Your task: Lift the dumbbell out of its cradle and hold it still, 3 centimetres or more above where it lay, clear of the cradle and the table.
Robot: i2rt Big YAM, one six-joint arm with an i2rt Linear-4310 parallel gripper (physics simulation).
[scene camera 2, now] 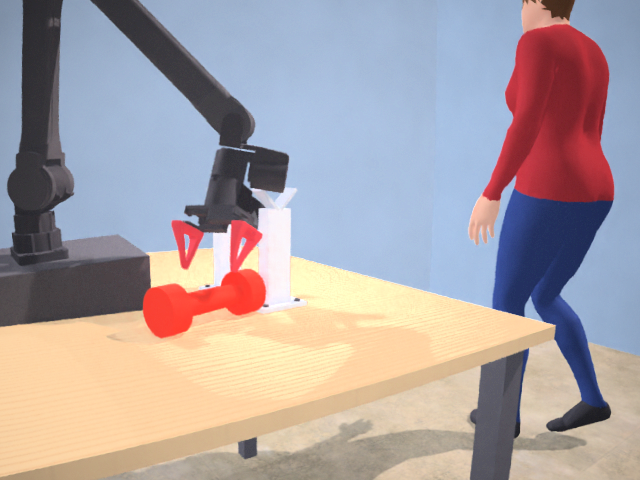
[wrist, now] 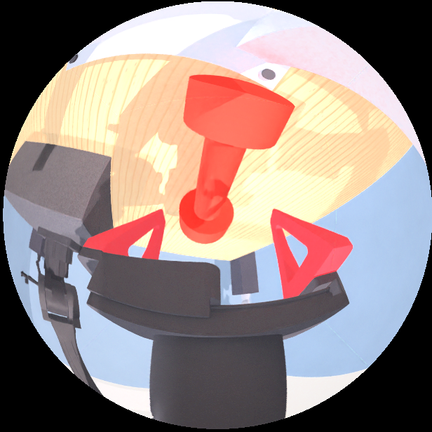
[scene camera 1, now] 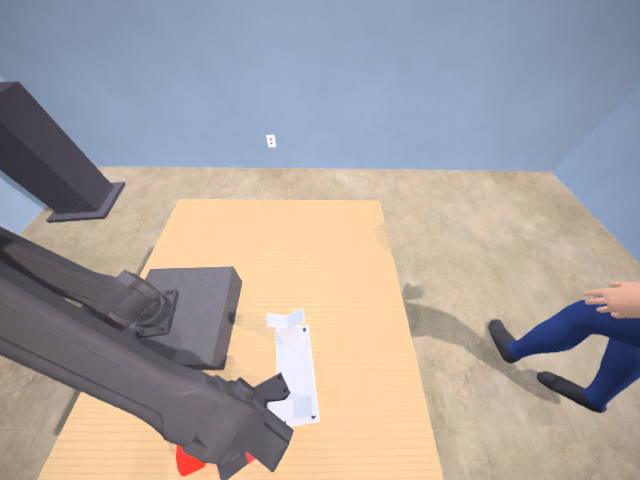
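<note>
The red dumbbell lies on its side on the table, outside the cradle, one end close to the cradle's foot. The white cradle stands upright, with two posts and V-shaped tops; its visible V top is empty. My gripper is open and empty, with its red fingers pointing down above the dumbbell. In the wrist view the near end of the dumbbell shows between the spread fingertips. In scene camera 1 the arm hides most of the dumbbell and the fingertips.
The dark base block of the arm stands on the wooden table, left of the cradle. The cradle post rises close beside my gripper. A person in a red top stands beyond the table's right edge.
</note>
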